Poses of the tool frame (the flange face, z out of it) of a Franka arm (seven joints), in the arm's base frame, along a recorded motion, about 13 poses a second.
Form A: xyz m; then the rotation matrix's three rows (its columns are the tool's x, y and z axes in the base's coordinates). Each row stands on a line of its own.
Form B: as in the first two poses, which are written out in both.
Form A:
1:
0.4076 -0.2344 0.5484
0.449 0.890 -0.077
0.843 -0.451 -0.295
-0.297 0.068 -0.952
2:
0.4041 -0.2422 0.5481
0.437 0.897 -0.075
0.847 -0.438 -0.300
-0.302 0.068 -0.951
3:
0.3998 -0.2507 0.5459
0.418 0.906 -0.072
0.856 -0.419 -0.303
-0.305 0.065 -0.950
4:
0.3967 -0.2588 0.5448
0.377 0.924 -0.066
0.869 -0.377 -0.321
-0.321 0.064 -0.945
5:
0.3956 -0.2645 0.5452
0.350 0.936 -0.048
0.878 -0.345 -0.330
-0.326 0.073 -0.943
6:
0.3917 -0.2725 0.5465
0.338 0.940 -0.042
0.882 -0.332 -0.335
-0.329 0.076 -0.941
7:
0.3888 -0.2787 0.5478
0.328 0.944 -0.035
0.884 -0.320 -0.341
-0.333 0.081 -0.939
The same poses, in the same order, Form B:
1: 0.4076 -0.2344 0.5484 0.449 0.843 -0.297 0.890 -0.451 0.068
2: 0.4041 -0.2422 0.5481 0.437 0.847 -0.302 0.897 -0.438 0.068
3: 0.3998 -0.2507 0.5459 0.418 0.856 -0.305 0.906 -0.419 0.065
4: 0.3967 -0.2588 0.5448 0.377 0.869 -0.321 0.924 -0.377 0.064
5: 0.3956 -0.2645 0.5452 0.350 0.878 -0.326 0.936 -0.345 0.073
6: 0.3917 -0.2725 0.5465 0.338 0.882 -0.329 0.940 -0.332 0.076
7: 0.3888 -0.2787 0.5478 0.328 0.884 -0.333 0.944 -0.320 0.081
